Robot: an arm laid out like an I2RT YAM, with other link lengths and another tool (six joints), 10 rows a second.
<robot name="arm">
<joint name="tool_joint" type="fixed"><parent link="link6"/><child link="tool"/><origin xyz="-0.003 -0.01 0.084" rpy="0 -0.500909 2.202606"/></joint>
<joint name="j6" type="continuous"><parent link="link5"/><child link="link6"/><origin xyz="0.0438 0 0.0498" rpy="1.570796 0 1.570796"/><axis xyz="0 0 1"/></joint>
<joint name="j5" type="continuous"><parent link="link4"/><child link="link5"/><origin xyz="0.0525 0.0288 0.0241" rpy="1.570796 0 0"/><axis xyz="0 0 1"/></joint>
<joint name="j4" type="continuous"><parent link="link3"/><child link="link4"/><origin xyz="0.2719 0.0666 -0.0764"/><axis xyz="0 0 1"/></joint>
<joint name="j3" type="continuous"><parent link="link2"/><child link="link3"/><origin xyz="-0.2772 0 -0.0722" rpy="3.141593 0 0"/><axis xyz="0 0 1"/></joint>
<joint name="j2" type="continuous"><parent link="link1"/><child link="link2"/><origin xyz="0.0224 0.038 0.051" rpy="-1.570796 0 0"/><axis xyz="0 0 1"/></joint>
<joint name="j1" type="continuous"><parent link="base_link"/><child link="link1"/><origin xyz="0 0 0.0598"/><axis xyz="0 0 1"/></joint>
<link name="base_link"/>
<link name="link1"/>
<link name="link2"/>
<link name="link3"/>
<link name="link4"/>
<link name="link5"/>
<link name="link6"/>
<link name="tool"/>
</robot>
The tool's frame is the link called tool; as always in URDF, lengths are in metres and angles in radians. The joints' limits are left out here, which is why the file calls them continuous.
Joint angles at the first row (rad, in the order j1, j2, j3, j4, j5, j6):
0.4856 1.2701 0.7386 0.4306 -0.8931 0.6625
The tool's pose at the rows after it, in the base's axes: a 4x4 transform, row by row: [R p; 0 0 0 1], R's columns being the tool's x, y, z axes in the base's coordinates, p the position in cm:
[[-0.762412, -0.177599, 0.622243, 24.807], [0.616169, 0.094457, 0.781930, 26.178], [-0.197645, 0.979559, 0.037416, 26.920], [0, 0, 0, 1]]
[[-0.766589, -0.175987, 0.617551, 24.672], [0.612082, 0.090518, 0.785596, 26.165], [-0.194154, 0.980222, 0.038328, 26.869], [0, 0, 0, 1]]
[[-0.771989, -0.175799, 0.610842, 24.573], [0.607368, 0.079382, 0.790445, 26.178], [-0.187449, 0.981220, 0.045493, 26.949], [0, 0, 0, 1]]
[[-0.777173, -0.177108, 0.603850, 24.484], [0.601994, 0.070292, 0.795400, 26.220], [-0.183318, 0.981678, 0.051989, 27.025], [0, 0, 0, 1]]
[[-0.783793, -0.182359, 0.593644, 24.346], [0.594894, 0.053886, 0.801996, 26.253], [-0.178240, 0.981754, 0.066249, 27.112], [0, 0, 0, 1]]
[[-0.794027, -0.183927, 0.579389, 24.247], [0.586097, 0.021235, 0.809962, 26.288], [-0.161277, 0.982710, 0.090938, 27.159], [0, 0, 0, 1]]
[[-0.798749, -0.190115, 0.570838, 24.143], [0.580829, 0.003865, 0.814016, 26.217], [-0.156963, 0.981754, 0.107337, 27.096], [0, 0, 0, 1]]
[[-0.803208, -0.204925, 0.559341, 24.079], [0.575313, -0.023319, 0.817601, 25.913], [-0.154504, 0.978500, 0.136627, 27.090], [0, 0, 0, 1]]
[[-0.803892, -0.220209, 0.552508, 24.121], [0.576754, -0.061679, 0.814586, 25.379], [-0.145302, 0.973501, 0.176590, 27.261], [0, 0, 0, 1]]
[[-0.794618, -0.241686, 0.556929, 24.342], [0.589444, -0.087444, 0.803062, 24.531], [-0.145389, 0.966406, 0.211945, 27.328], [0, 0, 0, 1]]
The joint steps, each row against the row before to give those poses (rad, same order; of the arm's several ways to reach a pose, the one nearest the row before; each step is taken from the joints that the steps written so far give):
-0.0009 0.0022 -0.0031 0.0058 -0.0096 0.0047
0.0000 -0.0018 -0.0049 0.0063 -0.0063 0.0049
-0.0003 0.0000 -0.0042 0.0188 -0.0098 0.0135
0.0003 0.0011 -0.0024 0.0153 -0.0088 0.0097
0.0000 0.0017 -0.0074 0.0332 -0.0131 0.0166
-0.0015 0.0087 -0.0165 0.0759 -0.0197 0.0442
-0.0030 0.0034 -0.0139 0.0467 -0.0125 0.0201
-0.0119 0.0040 -0.0212 0.0758 -0.0228 0.0306
-0.0188 0.0037 -0.0270 0.1092 -0.0206 0.0559
-0.0293 0.0000 -0.0275 0.0929 -0.0150 0.0398

